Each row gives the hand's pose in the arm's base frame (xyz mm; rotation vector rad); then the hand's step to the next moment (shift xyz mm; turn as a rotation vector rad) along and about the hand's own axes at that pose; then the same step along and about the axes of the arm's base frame.
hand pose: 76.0 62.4 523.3 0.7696 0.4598 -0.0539
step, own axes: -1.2 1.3 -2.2 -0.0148 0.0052 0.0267
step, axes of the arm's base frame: -1.6 2.3 0.0 -0.0020 -0.0162 0.0263
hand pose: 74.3 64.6 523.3 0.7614 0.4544 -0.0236
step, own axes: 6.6 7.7 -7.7 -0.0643 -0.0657 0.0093
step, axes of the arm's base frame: 4.4 11.7 -2.5 -0.0664 -0.0632 -0.0114
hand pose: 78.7 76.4 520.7 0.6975 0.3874 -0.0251
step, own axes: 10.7 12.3 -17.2 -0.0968 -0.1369 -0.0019
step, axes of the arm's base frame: 6.0 21.4 -8.2 -0.1111 -0.1143 -0.0519
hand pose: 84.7 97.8 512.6 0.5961 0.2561 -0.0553
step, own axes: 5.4 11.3 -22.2 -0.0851 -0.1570 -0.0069
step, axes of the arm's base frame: 1.7 21.9 -12.9 -0.1035 -0.1279 -0.0699
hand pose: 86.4 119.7 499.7 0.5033 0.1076 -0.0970
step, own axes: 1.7 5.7 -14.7 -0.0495 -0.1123 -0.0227
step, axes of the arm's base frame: 1.2 12.0 -10.3 -0.0642 -0.0836 -0.0669
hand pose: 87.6 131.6 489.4 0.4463 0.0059 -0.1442
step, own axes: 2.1 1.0 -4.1 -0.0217 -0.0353 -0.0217
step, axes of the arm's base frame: 2.3 2.4 -3.3 -0.0259 -0.0192 -0.0339
